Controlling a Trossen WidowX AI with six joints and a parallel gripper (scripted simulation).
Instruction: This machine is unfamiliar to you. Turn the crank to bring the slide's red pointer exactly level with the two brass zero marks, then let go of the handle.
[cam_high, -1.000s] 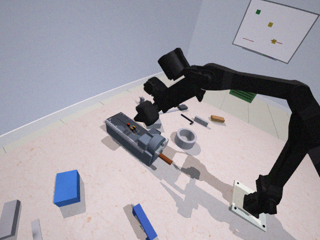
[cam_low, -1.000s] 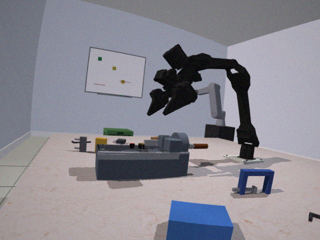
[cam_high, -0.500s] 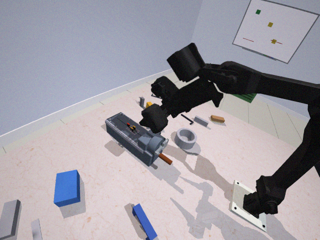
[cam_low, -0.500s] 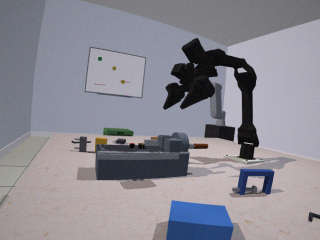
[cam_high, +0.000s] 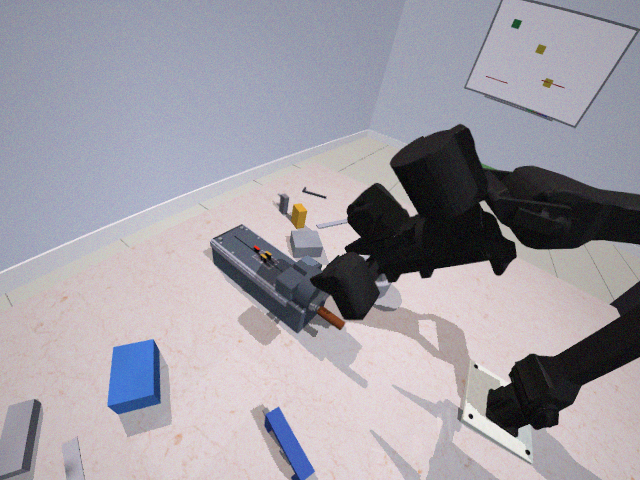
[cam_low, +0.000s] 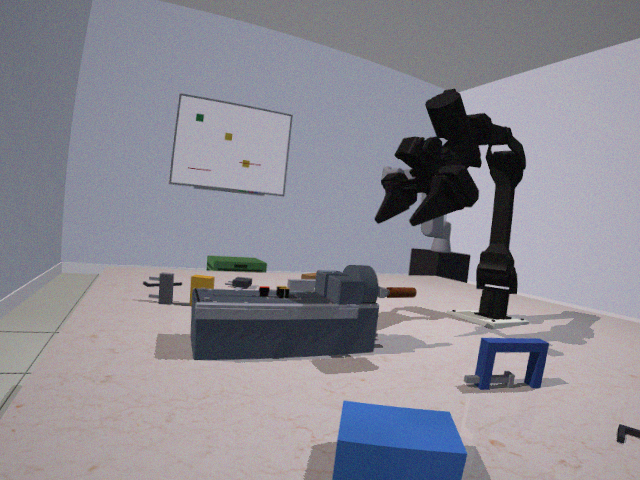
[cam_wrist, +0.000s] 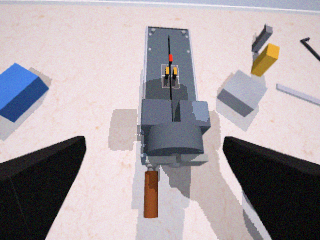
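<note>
Now: the brown crank handle 30 mm behind my gripper tip and 110 mm below it. Also, from my gripper tip: blue bracket (90 mm behind, 170 mm to the left, 160 mm below); then red pointer (180 mm ahead, 30 mm to the right, 110 mm below); then grey block (160 mm ahead, 190 mm to the right, 180 mm below).
</note>
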